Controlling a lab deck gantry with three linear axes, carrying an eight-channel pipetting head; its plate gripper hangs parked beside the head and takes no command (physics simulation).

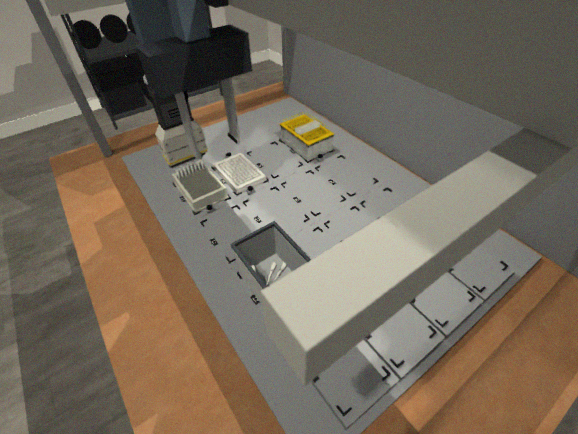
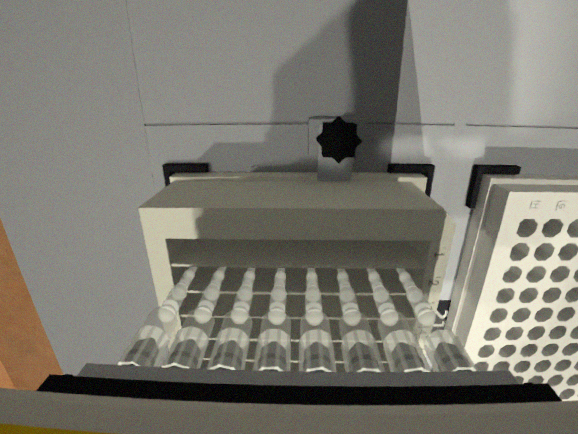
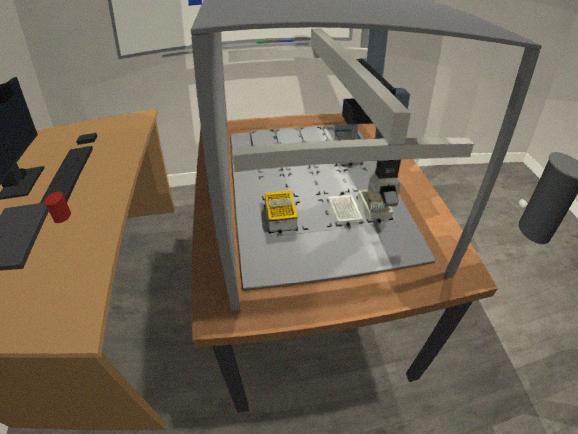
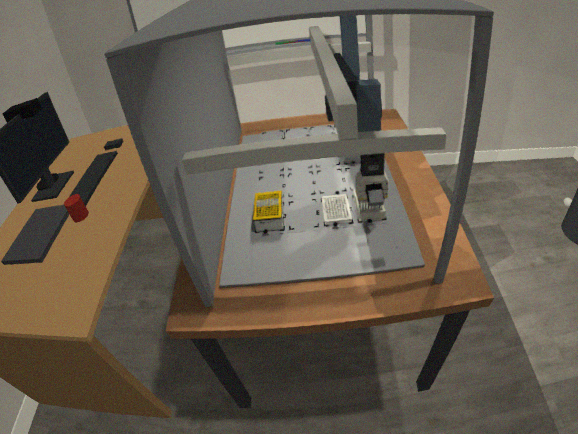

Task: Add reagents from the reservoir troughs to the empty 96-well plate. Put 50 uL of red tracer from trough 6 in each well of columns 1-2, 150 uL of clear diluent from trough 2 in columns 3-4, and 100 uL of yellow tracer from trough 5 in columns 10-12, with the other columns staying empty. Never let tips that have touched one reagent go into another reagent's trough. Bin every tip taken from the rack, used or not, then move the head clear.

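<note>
The pipetting head (image 1: 181,142) (image 3: 383,186) (image 4: 372,182) is over the cream reservoir (image 1: 212,201) (image 2: 292,223) (image 3: 382,214) (image 4: 372,216). Eight clear tips (image 2: 314,312) hang from it toward the troughs near labels 1 and 2; exact trough, depth and liquid colours cannot be told. The white 96-well plate (image 1: 240,171) (image 2: 496,274) (image 3: 345,209) (image 4: 336,209) lies beside the reservoir, with no colour visible in its wells. The yellow-topped tip rack (image 1: 317,139) (image 3: 281,215) (image 4: 268,215) stands farther over. Several loose tips lie in the grey bin (image 1: 287,242). My parked gripper (image 1: 216,147) has fingers apart and holds nothing.
A thick light beam (image 1: 400,240) (image 3: 310,152) (image 4: 310,149) crosses above the deck (image 1: 170,215) and hides part of the bin. Grey posts (image 3: 492,165) (image 4: 462,150) and a side panel (image 1: 360,95) frame the deck. A black clamp knob (image 2: 339,139) stands beside the reservoir.
</note>
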